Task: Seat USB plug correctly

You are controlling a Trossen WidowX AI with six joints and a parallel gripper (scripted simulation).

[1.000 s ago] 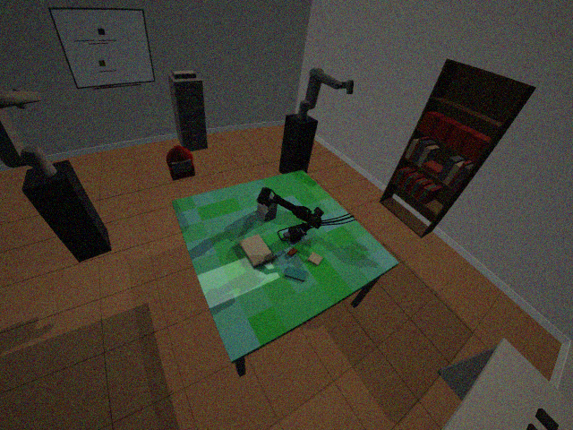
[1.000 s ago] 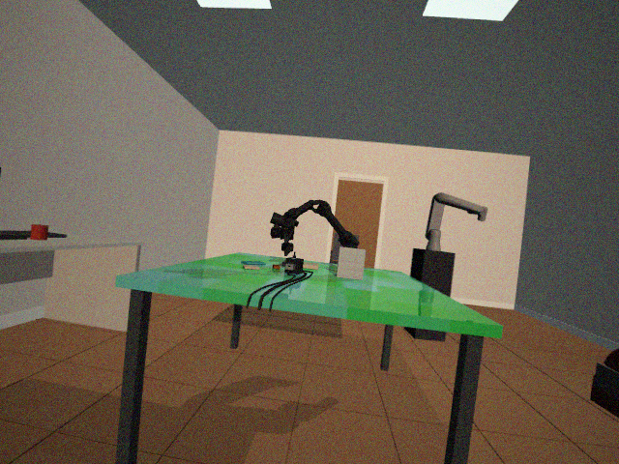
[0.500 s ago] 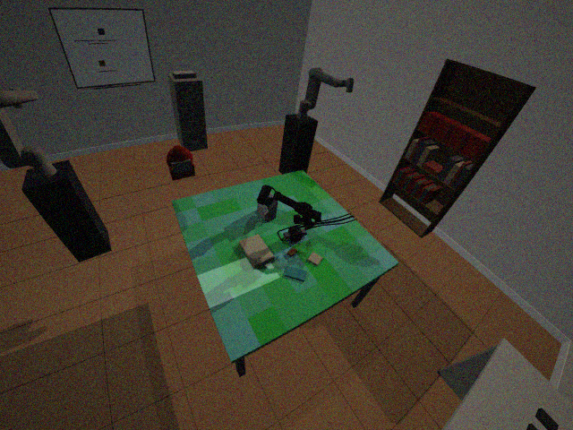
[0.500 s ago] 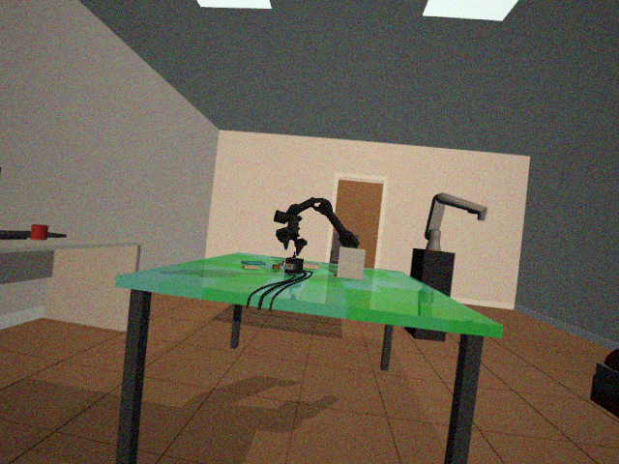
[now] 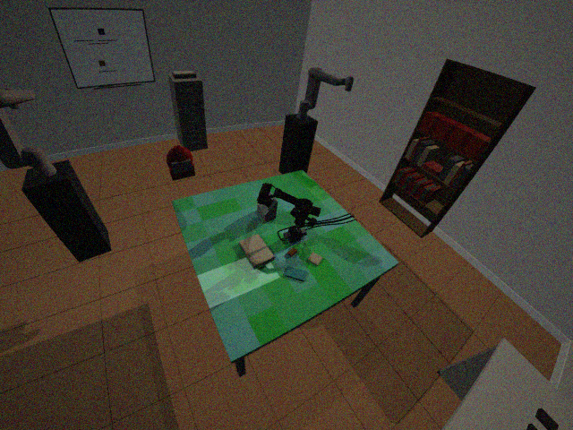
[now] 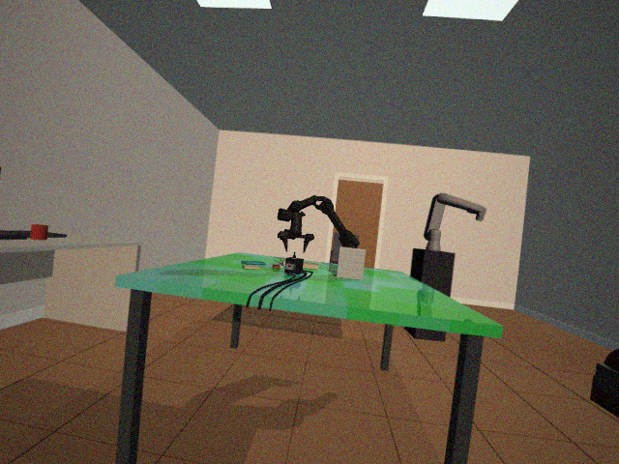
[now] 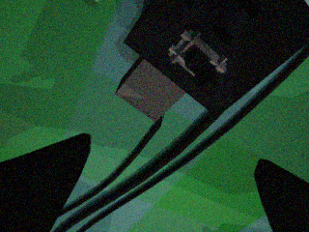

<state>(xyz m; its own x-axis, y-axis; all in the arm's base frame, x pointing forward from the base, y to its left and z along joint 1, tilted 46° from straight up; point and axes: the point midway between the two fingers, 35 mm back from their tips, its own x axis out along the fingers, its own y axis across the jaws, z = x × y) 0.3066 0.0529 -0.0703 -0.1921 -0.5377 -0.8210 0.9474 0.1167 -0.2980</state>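
Now: gripper tip 4 cm to the left of the socket and 4 cm above it. From my gripper tip the other things lie so: small block 10 cm ahead, 16 cm to the right, 11 cm below.
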